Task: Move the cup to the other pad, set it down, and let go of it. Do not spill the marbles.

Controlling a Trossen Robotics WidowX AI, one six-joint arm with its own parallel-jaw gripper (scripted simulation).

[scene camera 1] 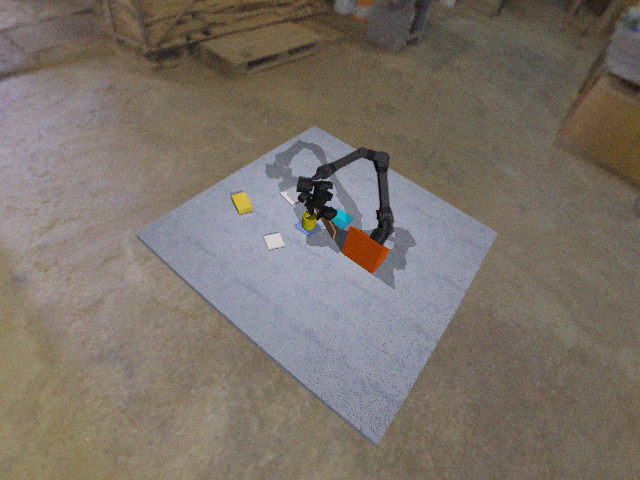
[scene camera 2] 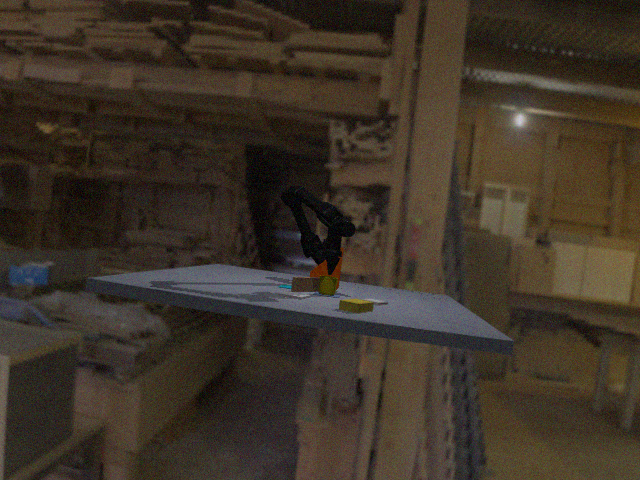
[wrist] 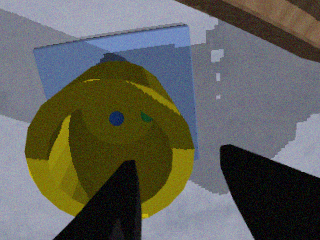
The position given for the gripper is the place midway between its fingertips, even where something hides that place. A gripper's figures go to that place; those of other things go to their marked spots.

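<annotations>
Yellow cup (wrist: 72, 148): 0.14 m from the lens. The gripper (wrist: 178, 162): 0.10 m from the lens.
</annotations>
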